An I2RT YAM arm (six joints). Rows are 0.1 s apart.
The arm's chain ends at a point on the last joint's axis. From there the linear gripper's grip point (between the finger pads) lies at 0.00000 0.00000 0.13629 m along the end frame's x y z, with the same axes.
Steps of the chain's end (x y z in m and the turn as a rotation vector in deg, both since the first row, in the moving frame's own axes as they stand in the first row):
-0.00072, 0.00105, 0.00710, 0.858, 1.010, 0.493
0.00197, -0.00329, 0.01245, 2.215, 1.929, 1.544
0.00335, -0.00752, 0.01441, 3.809, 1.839, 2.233
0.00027, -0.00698, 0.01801, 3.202, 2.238, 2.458
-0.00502, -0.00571, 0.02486, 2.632, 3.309, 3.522
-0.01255, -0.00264, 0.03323, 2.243, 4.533, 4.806
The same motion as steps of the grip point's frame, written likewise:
0.00169, -0.00098, 0.00706, 0.858, 1.010, 0.493
0.00663, -0.00849, 0.01227, 2.215, 1.929, 1.544
0.00790, -0.01648, 0.01404, 3.809, 1.839, 2.233
0.00575, -0.01447, 0.01769, 3.202, 2.238, 2.458
0.00303, -0.01172, 0.02449, 2.632, 3.309, 3.522
-0.00157, -0.00751, 0.03270, 2.243, 4.533, 4.806

